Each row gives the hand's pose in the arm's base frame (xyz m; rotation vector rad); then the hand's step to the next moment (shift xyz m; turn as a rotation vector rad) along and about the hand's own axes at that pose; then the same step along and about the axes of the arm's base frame.
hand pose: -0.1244 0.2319 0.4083 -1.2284 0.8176 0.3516
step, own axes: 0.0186 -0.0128 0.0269 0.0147 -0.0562 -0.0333
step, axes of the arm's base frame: 0.0305 0.0173 -0.0017 0.0341 -0.0520 0.0248
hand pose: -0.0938 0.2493 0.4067 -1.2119 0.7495 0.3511
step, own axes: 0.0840 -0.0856 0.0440 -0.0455 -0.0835 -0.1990
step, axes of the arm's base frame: 0.1273 0.0003 0.0102 -0.0469 -0.2070 0.0599
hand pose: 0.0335 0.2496 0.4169 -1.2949 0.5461 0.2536
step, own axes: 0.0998 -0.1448 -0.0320 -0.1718 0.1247 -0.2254
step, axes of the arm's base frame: 0.1454 -0.0815 0.0646 -0.2588 -0.1612 -0.0541
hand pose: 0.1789 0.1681 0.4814 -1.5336 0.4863 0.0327
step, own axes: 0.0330 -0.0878 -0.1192 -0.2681 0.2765 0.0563
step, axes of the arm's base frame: 0.0243 -0.1284 0.0769 -0.3150 0.1443 -0.1773
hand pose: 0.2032 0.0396 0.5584 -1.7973 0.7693 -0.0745
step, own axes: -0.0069 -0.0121 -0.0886 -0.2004 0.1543 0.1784
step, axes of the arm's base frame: -0.0364 -0.0679 0.0459 -0.1550 0.2297 -0.1379
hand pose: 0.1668 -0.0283 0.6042 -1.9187 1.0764 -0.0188
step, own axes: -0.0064 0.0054 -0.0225 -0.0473 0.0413 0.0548
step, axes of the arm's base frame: -0.0168 -0.0125 0.0119 -0.0347 0.0621 -0.0435
